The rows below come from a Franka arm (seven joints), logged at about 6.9 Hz.
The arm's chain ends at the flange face. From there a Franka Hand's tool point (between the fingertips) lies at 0.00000 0.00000 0.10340 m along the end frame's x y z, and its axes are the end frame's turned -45 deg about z.
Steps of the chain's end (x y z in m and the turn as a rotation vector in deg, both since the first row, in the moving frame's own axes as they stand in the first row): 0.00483 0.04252 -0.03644 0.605 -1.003 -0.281; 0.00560 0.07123 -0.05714 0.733 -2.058 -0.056; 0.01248 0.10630 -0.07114 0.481 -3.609 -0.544; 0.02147 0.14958 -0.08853 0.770 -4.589 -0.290; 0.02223 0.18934 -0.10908 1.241 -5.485 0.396; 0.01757 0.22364 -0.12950 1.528 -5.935 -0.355; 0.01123 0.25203 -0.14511 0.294 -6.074 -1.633
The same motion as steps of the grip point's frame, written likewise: -0.02716 0.03143 -0.03646 1.137 -0.281 -0.281; -0.04810 0.05077 -0.05722 1.974 -0.937 -0.056; -0.07035 0.07879 -0.07135 2.892 -2.212 -0.544; -0.09547 0.11413 -0.08887 3.789 -2.700 -0.290; -0.12354 0.14101 -0.10958 4.756 -3.001 0.396; -0.15136 0.16107 -0.13009 5.277 -3.116 -0.355; -0.17775 0.17815 -0.14569 4.503 -4.087 -1.633
